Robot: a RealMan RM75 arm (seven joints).
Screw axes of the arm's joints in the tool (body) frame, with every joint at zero. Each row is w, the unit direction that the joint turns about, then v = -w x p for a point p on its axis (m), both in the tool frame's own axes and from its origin. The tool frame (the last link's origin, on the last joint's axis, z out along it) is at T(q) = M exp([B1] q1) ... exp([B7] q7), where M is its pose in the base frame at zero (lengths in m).
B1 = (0, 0, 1, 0, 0, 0)
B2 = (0, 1, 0, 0.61, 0, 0)
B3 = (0, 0, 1, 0, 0, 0)
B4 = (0, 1, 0, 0.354, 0, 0)
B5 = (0, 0, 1, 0, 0, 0)
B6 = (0, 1, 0, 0.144, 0, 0)
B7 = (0, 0, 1, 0, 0, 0)
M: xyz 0 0 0.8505 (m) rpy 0 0 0 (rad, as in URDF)
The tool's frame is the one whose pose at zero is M.
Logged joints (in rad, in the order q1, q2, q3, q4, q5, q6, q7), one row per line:
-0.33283, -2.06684, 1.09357, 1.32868, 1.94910, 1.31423, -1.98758
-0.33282, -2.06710, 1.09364, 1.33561, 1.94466, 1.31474, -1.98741
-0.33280, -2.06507, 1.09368, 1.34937, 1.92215, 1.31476, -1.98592
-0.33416, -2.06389, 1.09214, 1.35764, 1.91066, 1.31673, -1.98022
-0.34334, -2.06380, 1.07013, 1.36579, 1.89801, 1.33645, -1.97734
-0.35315, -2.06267, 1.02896, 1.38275, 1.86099, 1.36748, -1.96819
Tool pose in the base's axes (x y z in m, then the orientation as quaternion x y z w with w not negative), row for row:
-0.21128, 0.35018, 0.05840, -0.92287, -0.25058, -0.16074, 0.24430
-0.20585, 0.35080, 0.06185, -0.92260, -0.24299, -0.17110, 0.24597
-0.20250, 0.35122, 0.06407, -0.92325, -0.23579, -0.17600, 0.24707
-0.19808, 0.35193, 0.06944, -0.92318, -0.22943, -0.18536, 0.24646
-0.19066, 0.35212, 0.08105, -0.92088, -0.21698, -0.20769, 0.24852
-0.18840, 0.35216, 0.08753, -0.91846, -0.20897, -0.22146, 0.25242
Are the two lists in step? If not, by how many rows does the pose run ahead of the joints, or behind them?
The pose runs 1 row ahead of the joints: the pose in row i belongs to the joints in row i + 1.
